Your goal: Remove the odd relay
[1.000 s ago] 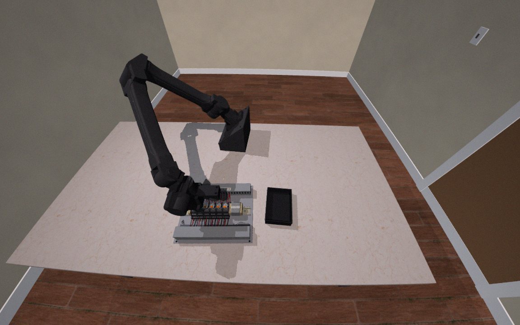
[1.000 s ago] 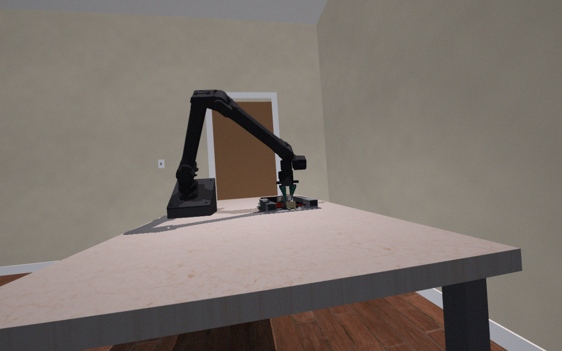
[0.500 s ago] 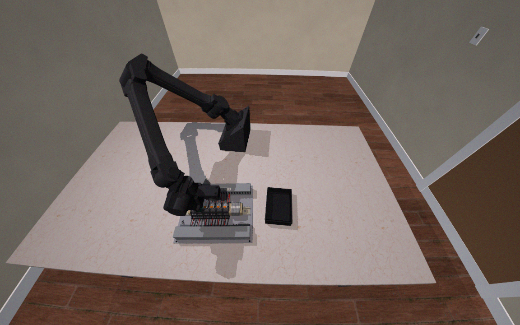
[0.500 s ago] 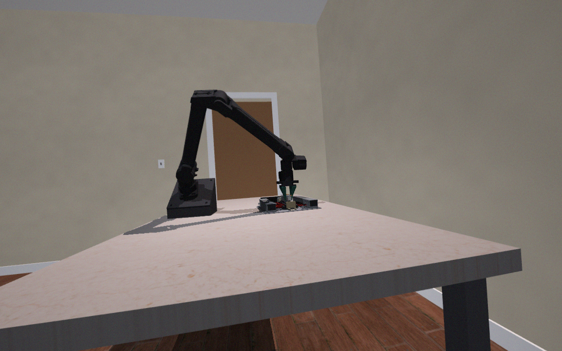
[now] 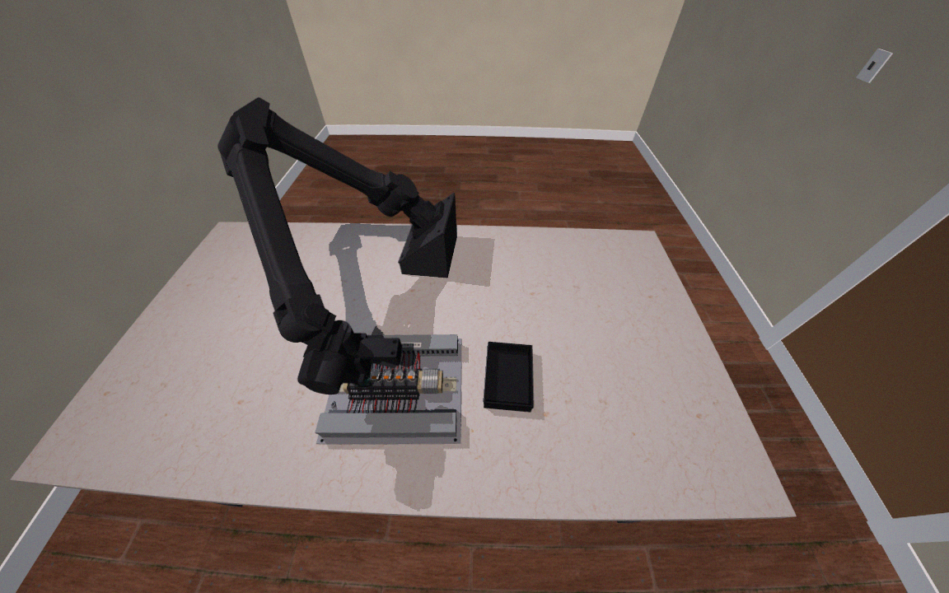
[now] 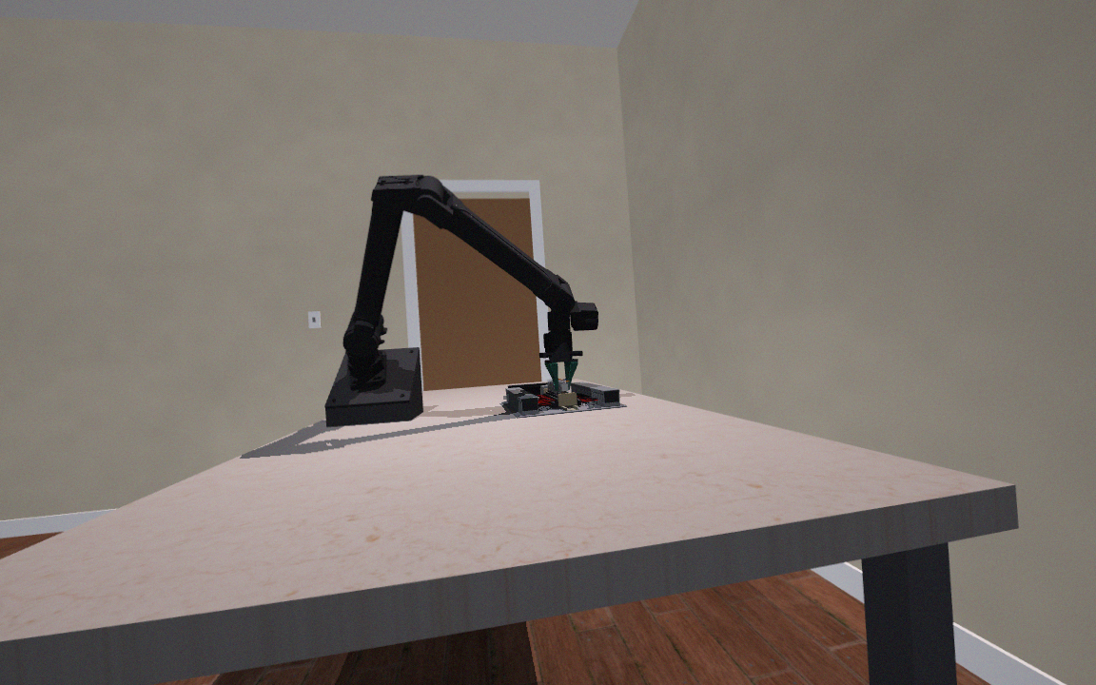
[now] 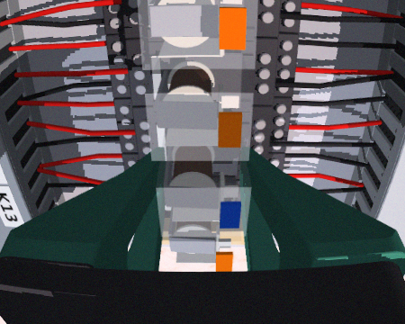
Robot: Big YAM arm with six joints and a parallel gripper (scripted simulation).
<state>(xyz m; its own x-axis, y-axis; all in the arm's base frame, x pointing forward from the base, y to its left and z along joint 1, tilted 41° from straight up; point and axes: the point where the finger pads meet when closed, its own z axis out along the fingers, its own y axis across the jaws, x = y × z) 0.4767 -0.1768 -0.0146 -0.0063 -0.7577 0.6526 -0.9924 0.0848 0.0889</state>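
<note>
The black tray is 34 cm to the left of my hand, 4 cm below it and 2 cm behind it. Also, from my hand: clear-cased relay: right at my hand.
</note>
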